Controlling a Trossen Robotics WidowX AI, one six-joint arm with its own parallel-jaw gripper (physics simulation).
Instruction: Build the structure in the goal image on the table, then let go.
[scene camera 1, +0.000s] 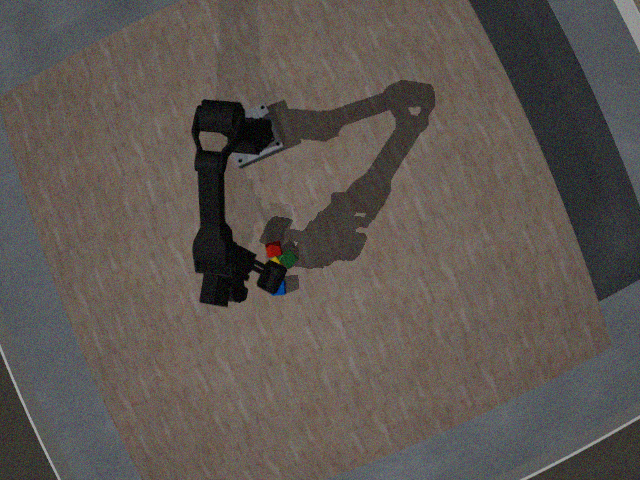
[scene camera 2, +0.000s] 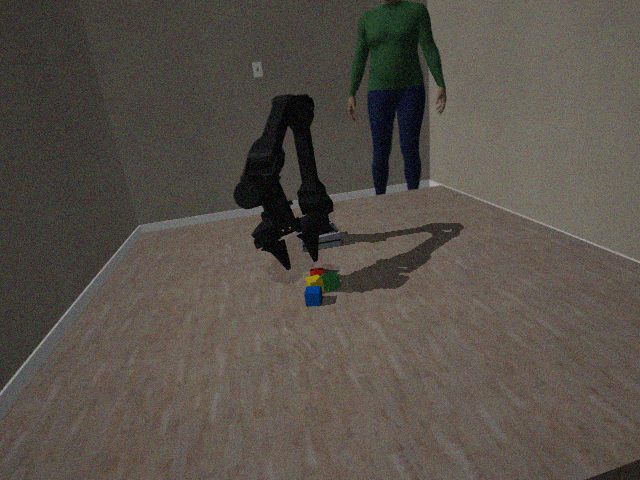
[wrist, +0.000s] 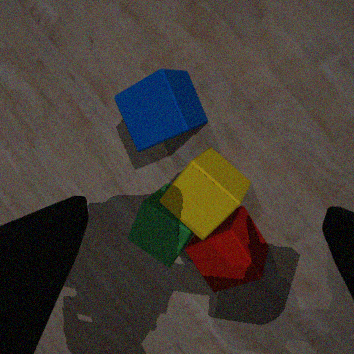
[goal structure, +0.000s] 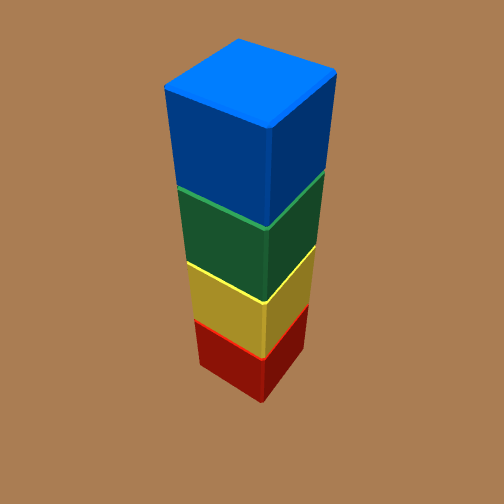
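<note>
A blue cube stands on the table, apart from the other cubes. A yellow cube is between it and a red cube. A green cube is close beside the yellow and red ones; the wrist view does not settle whether they touch. The yellow cube hides part of the green one there. My gripper is open and empty, above the table, with the red, yellow and green cubes between its fingers in the wrist view.
The arm's base plate is fixed to the wood-patterned surface. The arm's shadow falls over the green cube's side. A person in a green top stands at the back, near the walls.
</note>
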